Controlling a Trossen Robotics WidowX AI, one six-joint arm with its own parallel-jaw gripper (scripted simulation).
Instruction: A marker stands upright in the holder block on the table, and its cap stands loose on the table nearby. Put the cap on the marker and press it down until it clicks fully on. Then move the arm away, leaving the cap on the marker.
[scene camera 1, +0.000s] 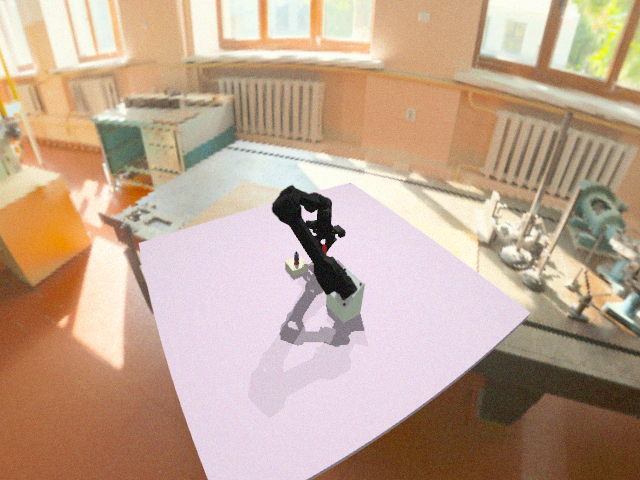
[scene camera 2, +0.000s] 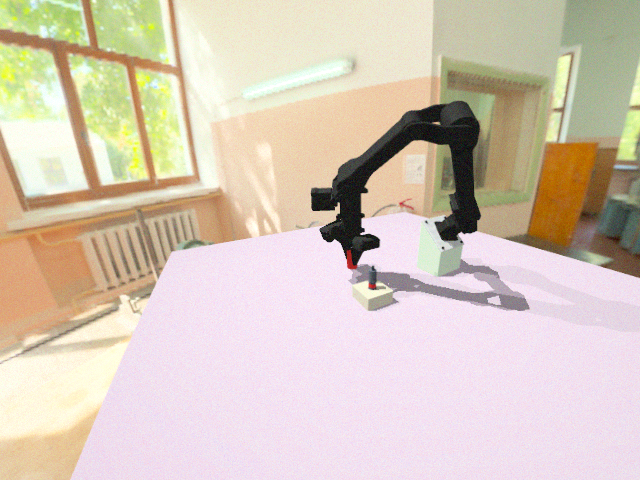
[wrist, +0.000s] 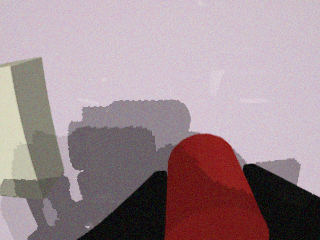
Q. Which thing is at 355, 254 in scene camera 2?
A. The gripper.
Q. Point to the gripper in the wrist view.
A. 205, 178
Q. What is the gripper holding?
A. A marker cap.
